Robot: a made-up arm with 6 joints. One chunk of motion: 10 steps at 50 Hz.
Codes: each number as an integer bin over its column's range. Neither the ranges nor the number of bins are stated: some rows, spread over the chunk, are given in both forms.
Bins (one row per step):
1: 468 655 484 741 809 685
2: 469 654 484 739 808 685
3: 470 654 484 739 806 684
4: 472 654 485 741 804 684
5: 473 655 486 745 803 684
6: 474 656 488 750 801 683
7: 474 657 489 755 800 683
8: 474 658 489 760 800 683
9: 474 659 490 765 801 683
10: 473 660 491 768 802 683
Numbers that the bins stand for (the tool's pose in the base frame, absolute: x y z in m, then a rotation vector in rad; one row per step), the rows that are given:
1: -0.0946 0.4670 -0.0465 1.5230 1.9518 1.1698
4: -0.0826 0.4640 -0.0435 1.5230 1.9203 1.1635
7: -0.0766 0.4730 -0.0315 1.6113 1.8950 1.1572
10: -0.0796 0.4820 -0.0255 1.6932 1.9077 1.1572
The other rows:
2: -0.0916 0.4640 -0.0465 1.5104 1.9455 1.1698
3: -0.0886 0.4640 -0.0465 1.5104 1.9329 1.1635
5: -0.0796 0.4670 -0.0405 1.5482 1.9140 1.1635
6: -0.0766 0.4700 -0.0345 1.5797 1.9014 1.1572
8: -0.0766 0.4760 -0.0315 1.6428 1.8950 1.1572
9: -0.0766 0.4790 -0.0285 1.6743 1.9014 1.1572

